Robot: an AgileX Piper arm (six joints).
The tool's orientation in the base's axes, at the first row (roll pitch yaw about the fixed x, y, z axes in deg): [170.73 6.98 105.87]
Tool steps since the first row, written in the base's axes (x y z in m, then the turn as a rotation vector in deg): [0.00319 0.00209 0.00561 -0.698 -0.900 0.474]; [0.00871 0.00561 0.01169 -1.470 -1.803 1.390]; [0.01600 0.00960 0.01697 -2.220 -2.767 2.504]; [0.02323 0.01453 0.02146 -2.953 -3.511 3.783]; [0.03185 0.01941 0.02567 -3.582 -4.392 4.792]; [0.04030 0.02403 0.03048 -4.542 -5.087 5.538]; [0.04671 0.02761 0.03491 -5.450 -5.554 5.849]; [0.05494 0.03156 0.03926 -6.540 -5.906 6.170]
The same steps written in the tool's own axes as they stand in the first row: [0.00045 0.00451 -0.00505 -0.727 -0.843 -0.531]; [0.00157 0.01171 -0.01022 -1.491 -1.686 -1.509]; [0.00276 0.02059 -0.01430 -2.344 -2.494 -2.672]; [0.00496 0.02955 -0.01770 -3.010 -3.196 -4.010]; [0.00677 0.03977 -0.02055 -3.803 -3.883 -5.054]; [0.00830 0.04985 -0.02401 -4.297 -4.871 -5.915]; [0.00944 0.05765 -0.02740 -4.534 -5.813 -6.357]; [0.01045 0.06725 -0.03040 -4.613 -6.892 -6.851]
